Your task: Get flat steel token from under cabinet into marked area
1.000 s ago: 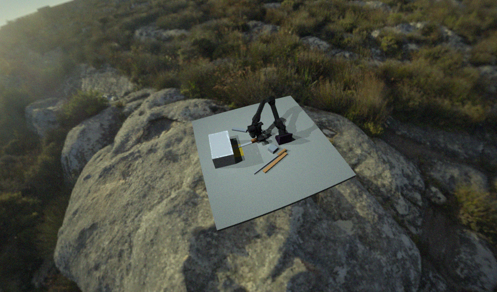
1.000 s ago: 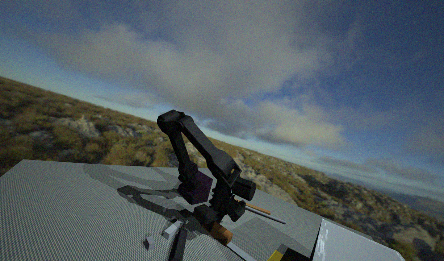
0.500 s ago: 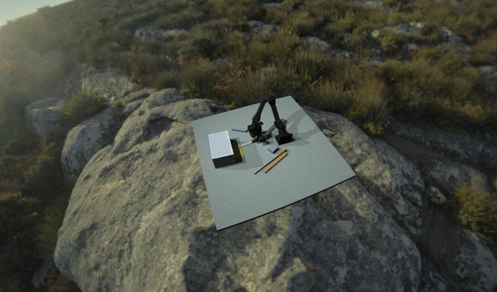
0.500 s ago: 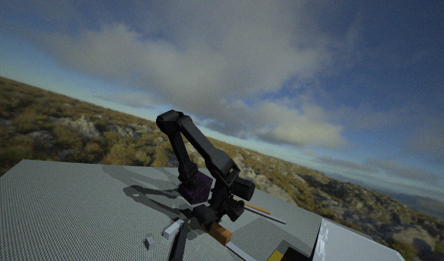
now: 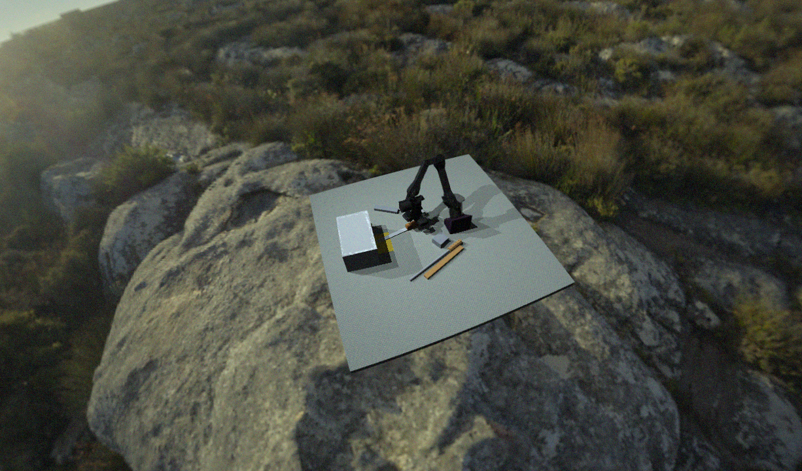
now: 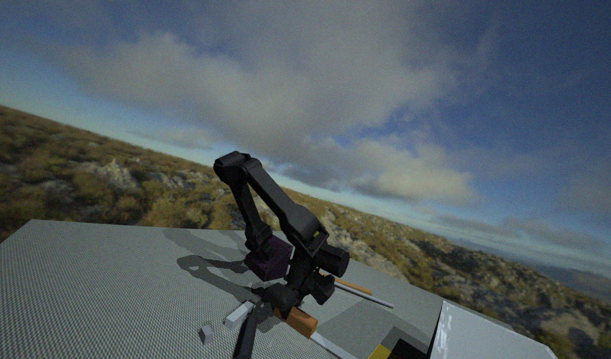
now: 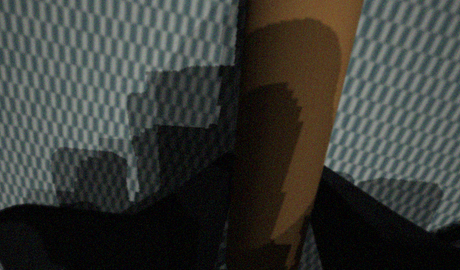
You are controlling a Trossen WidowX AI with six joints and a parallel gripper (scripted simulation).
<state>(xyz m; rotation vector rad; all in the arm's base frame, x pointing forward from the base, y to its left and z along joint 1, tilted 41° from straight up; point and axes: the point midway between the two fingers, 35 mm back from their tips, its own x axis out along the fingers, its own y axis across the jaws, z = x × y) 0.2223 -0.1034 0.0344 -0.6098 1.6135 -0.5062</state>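
My gripper tip is 70 mm past the grey bar and 100 mm to the left of it. From my gripper tip the other things lie so: grey block: 70 mm behind, 190 mm to the left, 10 mm above; small grey cube: 50 mm behind, 190 mm to the right; wooden stick: 20 mm behind, 330 mm to the left.
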